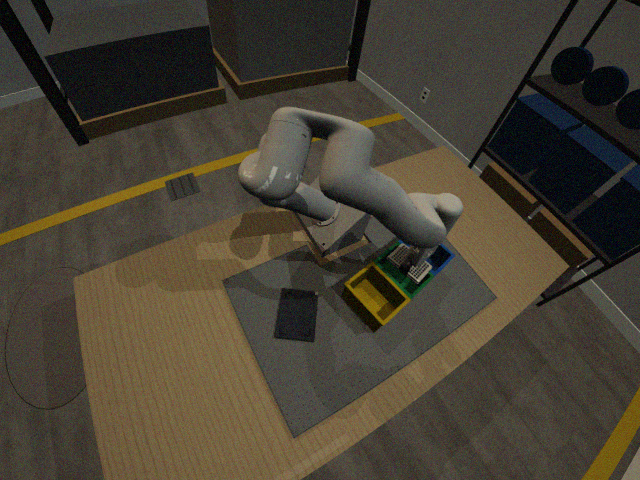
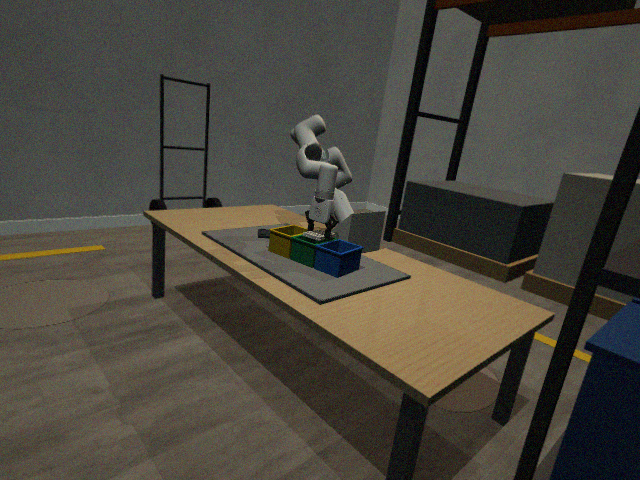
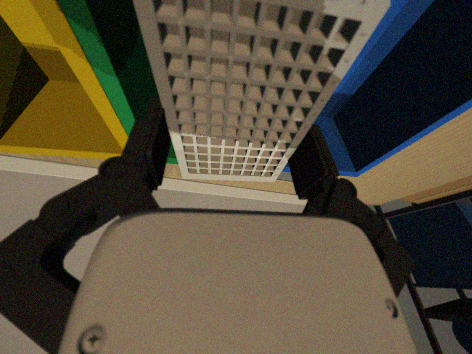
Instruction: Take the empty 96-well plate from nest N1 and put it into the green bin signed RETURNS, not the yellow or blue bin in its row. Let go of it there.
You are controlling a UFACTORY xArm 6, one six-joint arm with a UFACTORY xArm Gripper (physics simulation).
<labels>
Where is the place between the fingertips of my gripper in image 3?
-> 237,129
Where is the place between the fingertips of my gripper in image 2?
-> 318,235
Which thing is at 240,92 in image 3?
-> A 96-well plate.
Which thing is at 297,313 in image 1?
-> A dark nest.
</labels>
